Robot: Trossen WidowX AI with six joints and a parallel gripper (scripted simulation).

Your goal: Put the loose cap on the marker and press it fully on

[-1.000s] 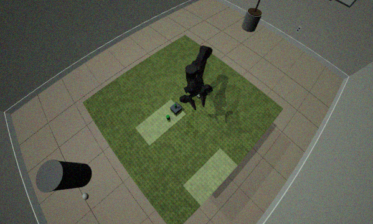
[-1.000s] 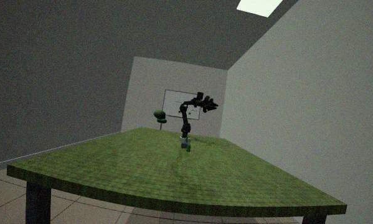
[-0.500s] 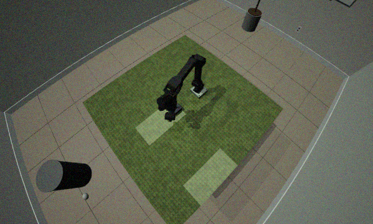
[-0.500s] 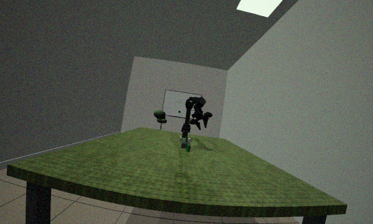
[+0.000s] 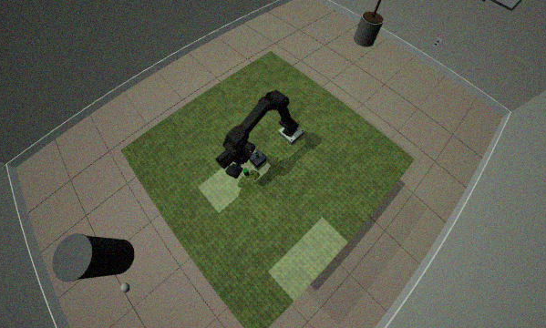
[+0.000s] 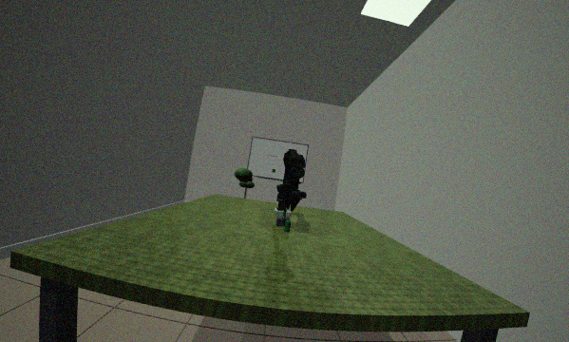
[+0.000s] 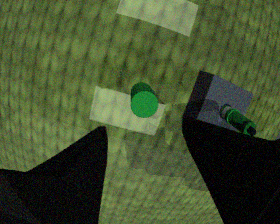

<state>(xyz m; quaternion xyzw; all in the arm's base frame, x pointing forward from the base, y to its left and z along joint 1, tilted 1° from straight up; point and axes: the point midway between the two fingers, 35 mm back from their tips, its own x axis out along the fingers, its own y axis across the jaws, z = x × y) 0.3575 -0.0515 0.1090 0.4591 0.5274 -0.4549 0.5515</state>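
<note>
Right now the green cap is 8 cm below my gripper tip. Also, from my gripper tip: block (11 cm behind, 1 cm to the left, 9 cm below).
</note>
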